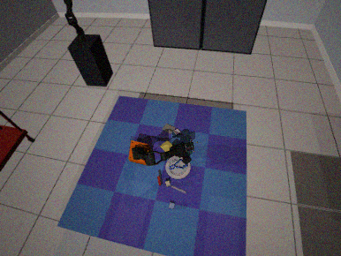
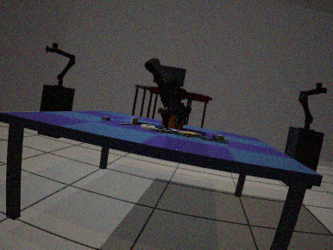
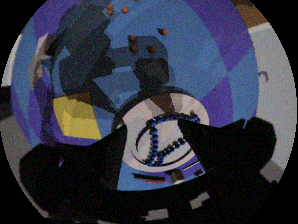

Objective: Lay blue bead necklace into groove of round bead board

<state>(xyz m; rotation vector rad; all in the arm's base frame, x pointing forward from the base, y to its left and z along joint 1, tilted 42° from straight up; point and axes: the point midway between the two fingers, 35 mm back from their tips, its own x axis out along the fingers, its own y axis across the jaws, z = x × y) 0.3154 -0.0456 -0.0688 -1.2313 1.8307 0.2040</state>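
Right now the round white bead board is 10 mm behind my gripper tip, 60 mm to the right of it and 10 mm below it. From my gripper tip the other things lie so: red-handled tool (140 mm behind, 180 mm to the right, 10 mm below); yellow card (120 mm behind, 100 mm to the left, 20 mm below); thin pale stick (20 mm ahead, 240 mm to the right, 20 mm below).
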